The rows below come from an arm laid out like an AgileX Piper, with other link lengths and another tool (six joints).
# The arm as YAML. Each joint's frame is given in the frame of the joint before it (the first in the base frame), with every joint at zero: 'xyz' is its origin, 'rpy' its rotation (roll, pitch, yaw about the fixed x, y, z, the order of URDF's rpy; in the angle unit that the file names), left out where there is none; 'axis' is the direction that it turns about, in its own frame. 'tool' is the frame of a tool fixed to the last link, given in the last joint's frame.
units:
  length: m
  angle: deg
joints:
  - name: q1
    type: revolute
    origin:
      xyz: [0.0, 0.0, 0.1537]
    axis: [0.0, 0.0, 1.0]
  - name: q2
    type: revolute
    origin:
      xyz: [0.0, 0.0, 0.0]
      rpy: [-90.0, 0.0, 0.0]
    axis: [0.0, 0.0, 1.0]
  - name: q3
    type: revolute
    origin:
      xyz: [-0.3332, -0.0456, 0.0]
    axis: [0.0, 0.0, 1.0]
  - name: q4
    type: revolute
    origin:
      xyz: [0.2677, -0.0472, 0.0]
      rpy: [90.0, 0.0, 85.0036]
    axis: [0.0, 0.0, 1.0]
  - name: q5
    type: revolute
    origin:
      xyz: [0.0, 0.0, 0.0]
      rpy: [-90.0, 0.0, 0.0]
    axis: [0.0, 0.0, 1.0]
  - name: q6
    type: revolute
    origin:
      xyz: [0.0, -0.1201, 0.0]
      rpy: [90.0, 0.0, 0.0]
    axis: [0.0, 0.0, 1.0]
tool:
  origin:
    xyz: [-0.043, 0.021, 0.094]
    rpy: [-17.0, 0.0, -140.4]
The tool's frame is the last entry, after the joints.
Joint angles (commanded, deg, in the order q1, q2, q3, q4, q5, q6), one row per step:
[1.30 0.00 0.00 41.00 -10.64 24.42]
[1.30 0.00 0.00 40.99 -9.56 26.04]
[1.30 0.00 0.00 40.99 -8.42 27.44]
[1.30 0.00 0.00 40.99 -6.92 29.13]
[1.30 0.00 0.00 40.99 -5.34 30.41]
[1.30 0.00 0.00 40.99 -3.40 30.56]
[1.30 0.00 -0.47 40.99 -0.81 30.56]
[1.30 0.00 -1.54 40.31 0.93 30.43]
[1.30 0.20 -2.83 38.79 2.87 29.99]
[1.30 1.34 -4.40 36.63 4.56 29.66]
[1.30 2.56 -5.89 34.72 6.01 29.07]
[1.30 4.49 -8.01 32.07 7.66 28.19]
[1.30 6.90 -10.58 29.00 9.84 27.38]
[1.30 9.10 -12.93 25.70 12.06 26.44]
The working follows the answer.
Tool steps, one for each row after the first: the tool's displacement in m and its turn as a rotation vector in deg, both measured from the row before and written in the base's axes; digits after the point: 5 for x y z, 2 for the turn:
[0.00188 0.00152 -0.00359 1.48 0.66 1.06]
[0.00190 0.00183 -0.00369 1.28 0.75 1.03]
[0.00237 0.00256 -0.00484 1.55 1.02 1.30]
[0.00231 0.00305 -0.00489 1.14 1.13 1.25]
[0.00253 0.00463 -0.00524 0.00 1.46 1.29]
[0.00214 0.00634 -0.00308 -0.19 1.48 1.69]
[-0.00022 0.00471 0.00461 -0.93 0.23 1.04]
[-0.00017 0.00568 0.00581 -2.11 0.35 1.00]
[0.00156 0.00509 0.00636 -2.63 0.83 0.70]
[0.00178 0.00434 0.00590 -2.62 0.82 0.52]
[0.00298 0.00492 0.00866 -3.66 1.05 0.47]
[0.00438 0.00554 0.00891 -4.04 1.56 0.62]
[0.00444 0.00500 0.00683 -4.39 1.64 0.52]

Tool pose at each row, in the base's axes (x y z in m, rotation vector in deg; rounded; the steps above come from the unrounded poses):
[0.13079 -0.05281 0.33000 -58.95 79.54 -57.08]
[0.13267 -0.05129 0.32641 -58.90 79.94 -54.88]
[0.13456 -0.04945 0.32273 -59.02 80.35 -52.83]
[0.13693 -0.04689 0.31788 -59.25 80.88 -50.26]
[0.13924 -0.04384 0.31300 -59.80 81.38 -47.99]
[0.14177 -0.03921 0.30775 -61.41 81.79 -46.44]
[0.14391 -0.03287 0.30467 -63.43 81.89 -44.73]
[0.14369 -0.02816 0.30928 -64.92 81.16 -44.62]
[0.14352 -0.02248 0.31509 -67.35 80.26 -45.40]
[0.14508 -0.01739 0.32146 -70.26 79.78 -46.56]
[0.14686 -0.01306 0.32735 -73.04 79.38 -47.83]
[0.14984 -0.00814 0.33601 -76.72 78.88 -49.84]
[0.15422 -0.00260 0.34492 -81.11 78.47 -51.75]
[0.15865 0.00240 0.35175 -85.76 77.99 -53.94]

